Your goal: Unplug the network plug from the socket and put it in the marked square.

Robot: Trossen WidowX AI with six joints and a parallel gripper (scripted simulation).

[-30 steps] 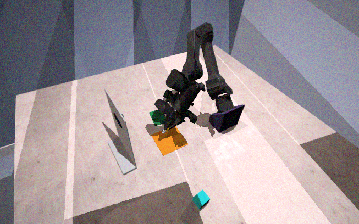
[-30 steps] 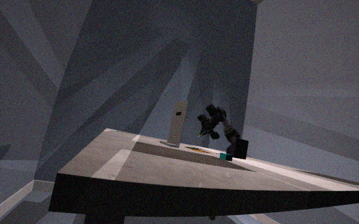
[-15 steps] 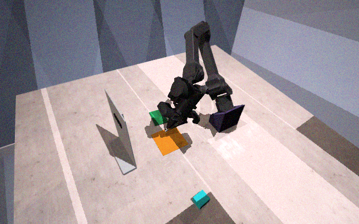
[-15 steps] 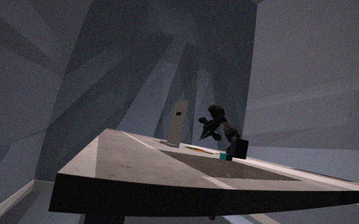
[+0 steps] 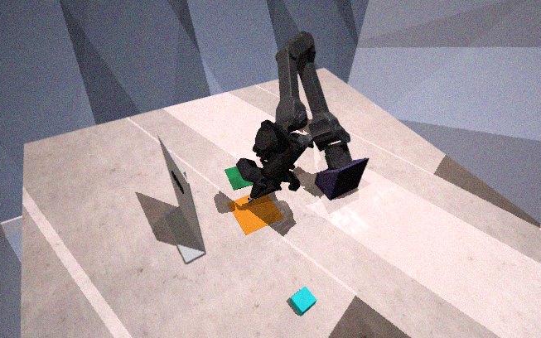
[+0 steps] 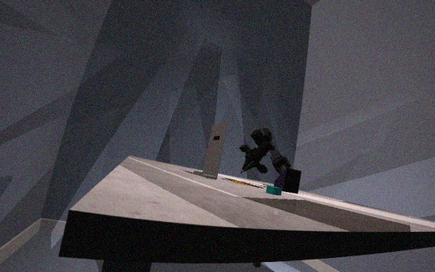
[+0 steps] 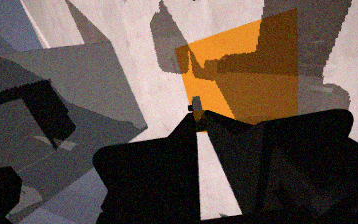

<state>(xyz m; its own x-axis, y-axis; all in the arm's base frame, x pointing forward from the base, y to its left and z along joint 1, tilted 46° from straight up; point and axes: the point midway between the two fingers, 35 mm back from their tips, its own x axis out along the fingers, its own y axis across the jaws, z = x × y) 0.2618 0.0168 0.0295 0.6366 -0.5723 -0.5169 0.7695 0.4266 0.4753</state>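
The orange square lies 10 mm behind my gripper tip and 70 mm below it. From my gripper tip the other things lie so: network plug: right at my gripper tip; then grey panel: 180 mm ahead, 10 mm to the right, 60 mm above.
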